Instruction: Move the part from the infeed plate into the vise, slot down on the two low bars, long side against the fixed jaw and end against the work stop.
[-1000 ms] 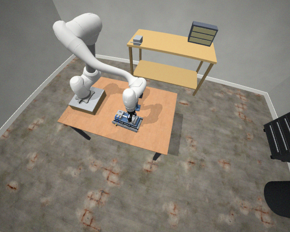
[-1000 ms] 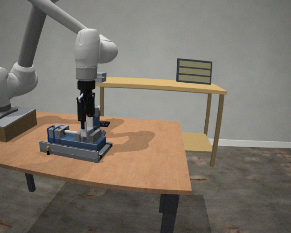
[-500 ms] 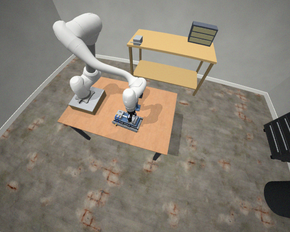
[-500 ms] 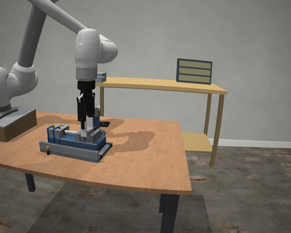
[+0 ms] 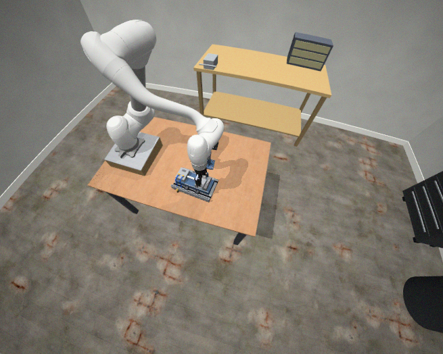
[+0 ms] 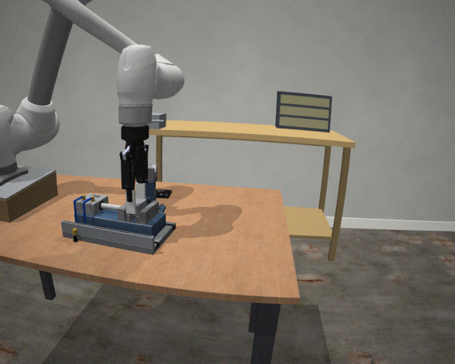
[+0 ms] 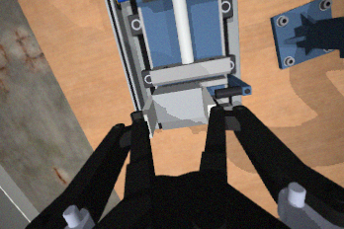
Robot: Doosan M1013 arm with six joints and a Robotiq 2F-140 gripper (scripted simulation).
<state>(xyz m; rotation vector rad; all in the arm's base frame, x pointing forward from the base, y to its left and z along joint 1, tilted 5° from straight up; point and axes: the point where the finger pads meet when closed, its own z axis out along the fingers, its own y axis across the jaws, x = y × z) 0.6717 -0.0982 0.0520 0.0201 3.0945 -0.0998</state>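
Right now my hand is 3 cm above the part. Also, from my hand: work stop: 7 cm to the left, 3 cm below; then moving jaw: 4 cm below, 4 cm behind, 2 cm to the left; then fixed jaw: 4 cm below, 3 cm ahead, 2 cm to the left.
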